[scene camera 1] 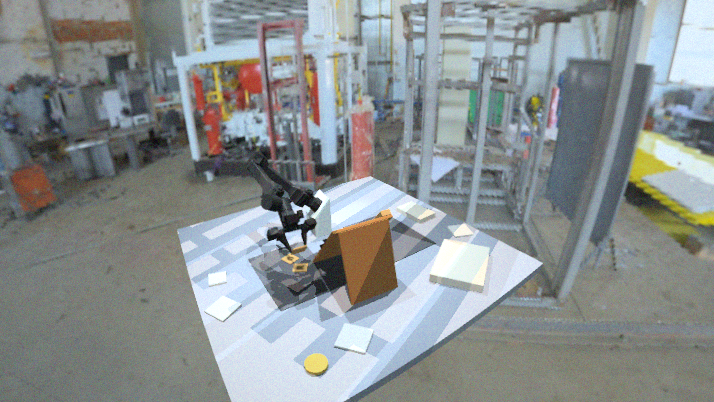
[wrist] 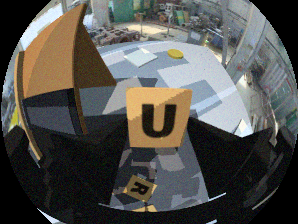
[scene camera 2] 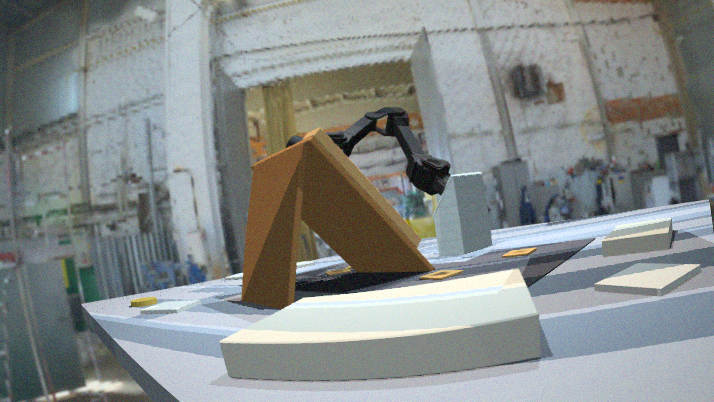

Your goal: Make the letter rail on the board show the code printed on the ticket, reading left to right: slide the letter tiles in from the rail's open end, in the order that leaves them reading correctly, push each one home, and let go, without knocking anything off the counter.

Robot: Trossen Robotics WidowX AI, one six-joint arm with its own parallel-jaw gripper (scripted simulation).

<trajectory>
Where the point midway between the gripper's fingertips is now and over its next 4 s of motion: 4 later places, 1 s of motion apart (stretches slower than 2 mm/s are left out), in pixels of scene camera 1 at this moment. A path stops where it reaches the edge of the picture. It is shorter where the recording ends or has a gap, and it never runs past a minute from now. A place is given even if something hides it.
My gripper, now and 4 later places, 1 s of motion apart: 299,250; 302,249; 306,248; 310,247; 314,246
</trajectory>
